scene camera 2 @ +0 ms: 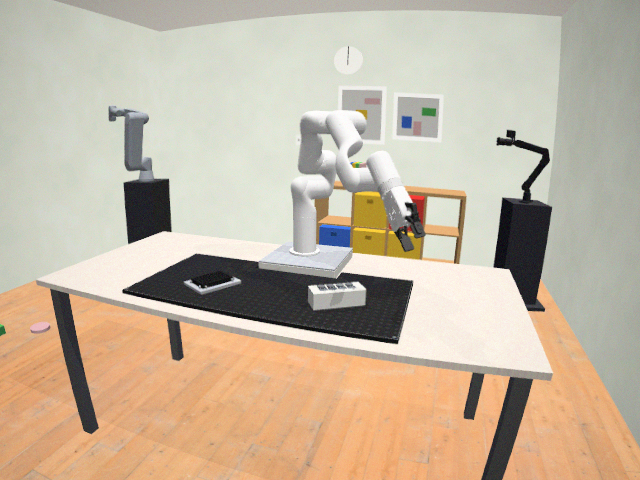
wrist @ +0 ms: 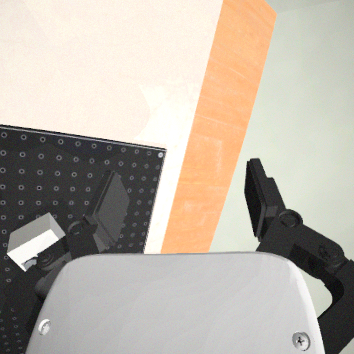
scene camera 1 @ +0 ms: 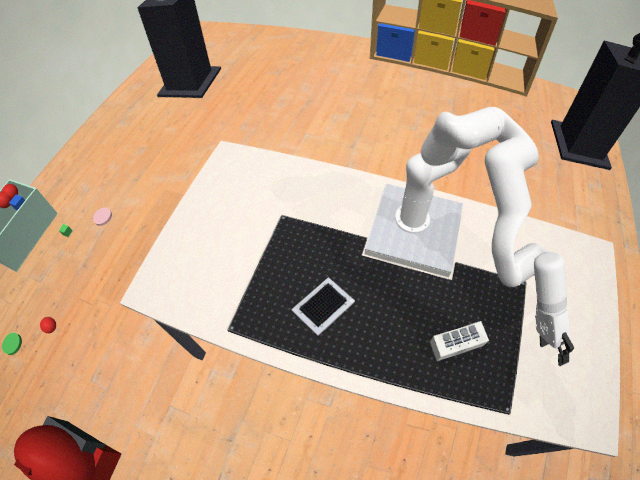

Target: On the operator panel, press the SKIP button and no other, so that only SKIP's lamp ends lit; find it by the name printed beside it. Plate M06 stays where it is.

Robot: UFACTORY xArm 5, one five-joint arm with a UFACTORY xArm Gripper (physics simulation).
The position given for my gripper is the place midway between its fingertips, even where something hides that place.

In view: my gripper [scene camera 2: 415,244] and an operator panel [scene camera 2: 348,296].
My gripper is seen too in the wrist view [wrist: 181,179] and in scene camera 1 [scene camera 1: 554,354]. The operator panel is seen too in scene camera 1 [scene camera 1: 442,349].
